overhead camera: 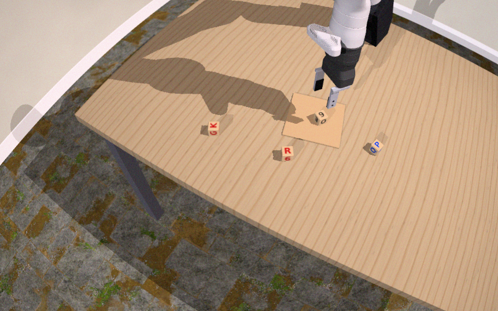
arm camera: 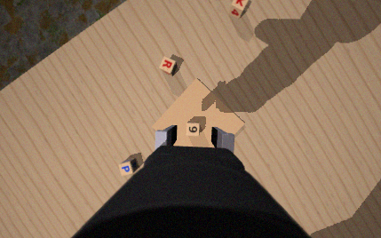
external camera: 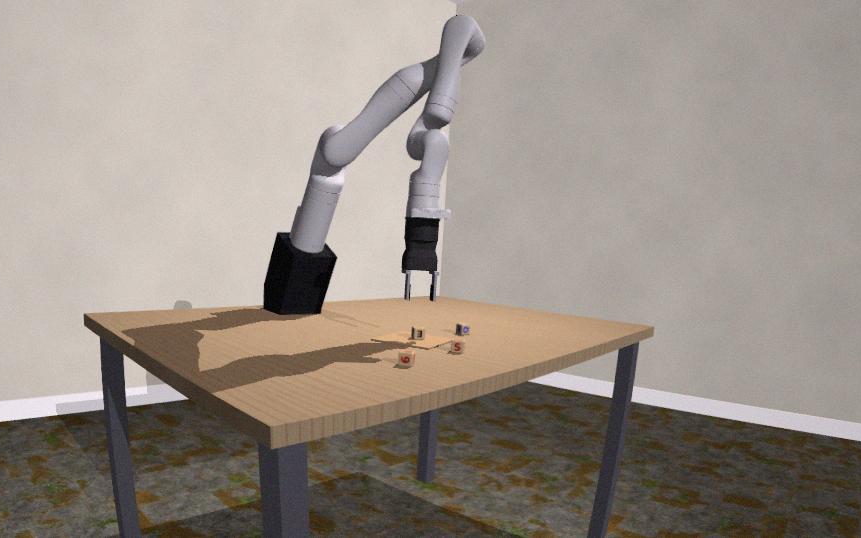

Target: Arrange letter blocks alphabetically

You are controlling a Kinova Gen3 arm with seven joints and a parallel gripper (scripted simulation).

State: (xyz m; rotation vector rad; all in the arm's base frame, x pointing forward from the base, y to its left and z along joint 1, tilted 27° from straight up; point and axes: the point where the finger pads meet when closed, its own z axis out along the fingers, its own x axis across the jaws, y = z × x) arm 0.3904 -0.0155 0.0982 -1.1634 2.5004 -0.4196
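My gripper is now 90 mm above the block. Also, from my hand: tan mat 10 mm to the right, 110 mm below.
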